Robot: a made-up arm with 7 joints.
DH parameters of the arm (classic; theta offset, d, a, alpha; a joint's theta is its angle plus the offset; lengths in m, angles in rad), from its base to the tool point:
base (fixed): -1.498 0 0.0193 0
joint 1: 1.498 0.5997 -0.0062 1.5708
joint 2: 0 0.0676 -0.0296 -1.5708
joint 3: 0 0.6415 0.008 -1.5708
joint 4: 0 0.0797 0.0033 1.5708
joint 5: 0 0.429 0.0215 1.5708
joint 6: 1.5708 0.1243 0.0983 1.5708
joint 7: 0.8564 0 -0.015 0
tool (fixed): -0.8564 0.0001 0 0
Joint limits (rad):
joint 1: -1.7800..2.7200
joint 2: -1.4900..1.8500
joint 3: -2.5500..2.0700
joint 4: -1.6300..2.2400
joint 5: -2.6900..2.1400
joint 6: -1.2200..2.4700
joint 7: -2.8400..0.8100
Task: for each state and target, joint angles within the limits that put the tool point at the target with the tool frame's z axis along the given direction. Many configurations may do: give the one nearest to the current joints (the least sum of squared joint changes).
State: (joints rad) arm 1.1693 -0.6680 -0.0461 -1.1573 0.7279 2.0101 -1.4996
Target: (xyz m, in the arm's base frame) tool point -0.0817 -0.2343 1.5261 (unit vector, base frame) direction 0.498 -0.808 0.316
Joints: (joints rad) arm 1.2706 -0.0795 -0.1119 -1.1819 1.6113 2.4700 -1.4549
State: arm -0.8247 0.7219 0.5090 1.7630 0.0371 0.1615 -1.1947
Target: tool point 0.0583 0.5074 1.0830 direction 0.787 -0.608 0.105
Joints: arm -1.1466 1.2733 0.8561 1.7761 0.0533 0.8326 -1.1762
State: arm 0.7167 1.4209 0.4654 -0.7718 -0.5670 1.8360 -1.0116
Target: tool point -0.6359 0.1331 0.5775 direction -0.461 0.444 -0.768
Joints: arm -0.0361 0.9374 -0.3732 -1.5873 -0.9086 1.6585 -1.0440
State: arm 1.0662 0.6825 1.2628 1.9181 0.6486 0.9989 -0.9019
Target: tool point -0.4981 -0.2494 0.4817 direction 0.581 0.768 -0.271
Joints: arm 1.1442 1.4257 1.9964 2.0398 0.2205 0.3204 -0.8805
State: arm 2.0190 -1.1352 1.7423 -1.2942 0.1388 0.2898 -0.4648
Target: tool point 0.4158 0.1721 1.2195 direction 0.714 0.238 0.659
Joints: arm 1.8300 -0.6429 0.9062 -1.6122 -0.2996 0.9071 -0.4351
